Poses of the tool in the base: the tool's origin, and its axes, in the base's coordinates. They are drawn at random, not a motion.
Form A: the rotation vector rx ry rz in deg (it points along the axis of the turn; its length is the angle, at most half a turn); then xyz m.
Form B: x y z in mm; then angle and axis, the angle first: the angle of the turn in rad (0 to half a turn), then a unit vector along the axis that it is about. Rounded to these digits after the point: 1 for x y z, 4 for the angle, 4 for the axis.
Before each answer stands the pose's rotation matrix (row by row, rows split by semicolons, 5 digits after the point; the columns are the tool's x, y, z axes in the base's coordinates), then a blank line. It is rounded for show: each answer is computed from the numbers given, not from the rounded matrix.
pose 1, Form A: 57.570, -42.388, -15.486, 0.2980, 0.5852, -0.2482
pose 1, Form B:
0.72972 -0.12124 -0.67291; -0.52647 0.52832 -0.66611; 0.43627 0.84034 0.32170

298.0, 585.2, -248.2, 1.2767, 0.7870, -0.5795, -0.2117
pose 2, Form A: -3.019, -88.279, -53.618, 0.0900, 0.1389, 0.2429
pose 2, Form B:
-0.22952 0.53563 -0.81266; -0.47420 0.66761 0.57396; 0.84997 0.51710 0.10077

90.0, 138.9, 242.9, 1.8035, -0.0292, -0.8543, -0.5189
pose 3, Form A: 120.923, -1.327, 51.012, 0.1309, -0.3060, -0.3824
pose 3, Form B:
0.74917 -0.30767 0.58658; 0.27676 -0.65917 -0.69922; 0.60179 0.68618 -0.40868

130.9, -306.0, -382.4, 2.2907, 0.9213, -0.0101, 0.3887
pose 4, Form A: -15.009, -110.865, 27.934, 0.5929, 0.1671, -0.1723
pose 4, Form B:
-0.40335 -0.04035 -0.91416; 0.39764 0.89204 -0.21482; 0.82413 -0.45015 -0.34376

592.9, 167.1, -172.3, 2.0126, -0.1302, -0.9614, 0.2422
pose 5, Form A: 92.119, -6.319, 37.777, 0.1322, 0.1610, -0.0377
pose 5, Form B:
0.82761 -0.44158 0.34652; 0.30477 -0.16491 -0.93804; 0.47136 0.88194 -0.00190

132.2, 161.0, -37.7, 1.7412, 0.9234, -0.0633, 0.3787
